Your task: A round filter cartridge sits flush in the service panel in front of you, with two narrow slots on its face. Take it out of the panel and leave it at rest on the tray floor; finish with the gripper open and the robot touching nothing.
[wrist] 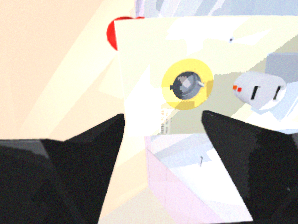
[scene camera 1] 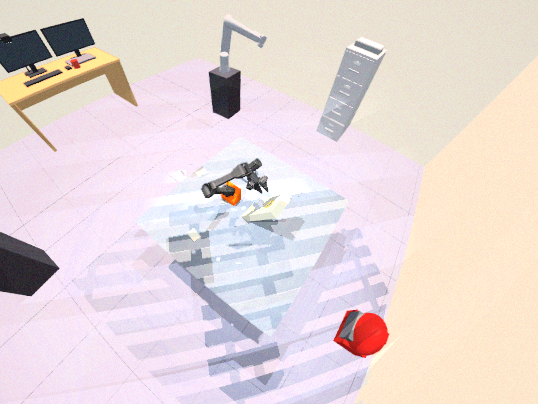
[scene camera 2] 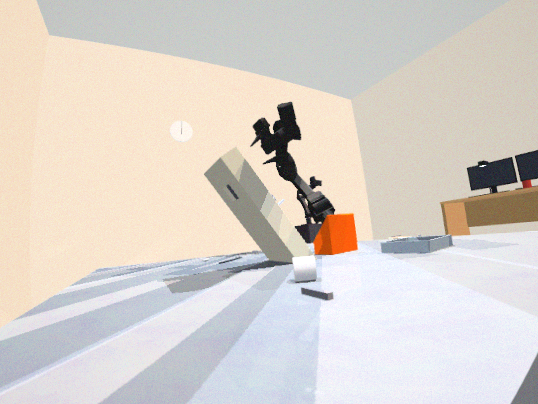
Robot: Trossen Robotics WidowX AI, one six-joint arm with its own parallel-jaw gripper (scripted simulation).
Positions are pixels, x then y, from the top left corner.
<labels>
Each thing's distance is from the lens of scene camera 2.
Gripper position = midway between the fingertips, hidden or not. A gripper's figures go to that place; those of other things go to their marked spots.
gripper (scene camera 2: 256, 155): 82 cm
beige service panel (scene camera 2: 232, 177): 68 cm
shallow grey tray (scene camera 2: 426, 244): 74 cm
</labels>
